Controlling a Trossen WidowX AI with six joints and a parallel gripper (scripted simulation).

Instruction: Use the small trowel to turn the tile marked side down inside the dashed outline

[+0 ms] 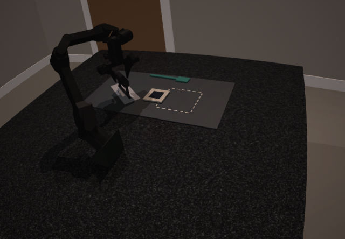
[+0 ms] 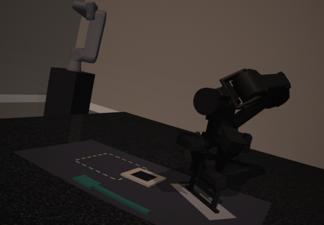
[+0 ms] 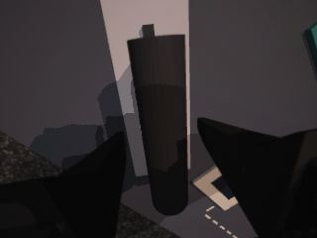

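Right now the mat is 16 cm to the right of my gripper tip and 8 cm below it. The rest, counted from my gripper tip: cream tile: 17 cm to the right, 6 cm below, 2 cm behind; then green trowel: 20 cm to the right, 14 cm ahead, 6 cm below.
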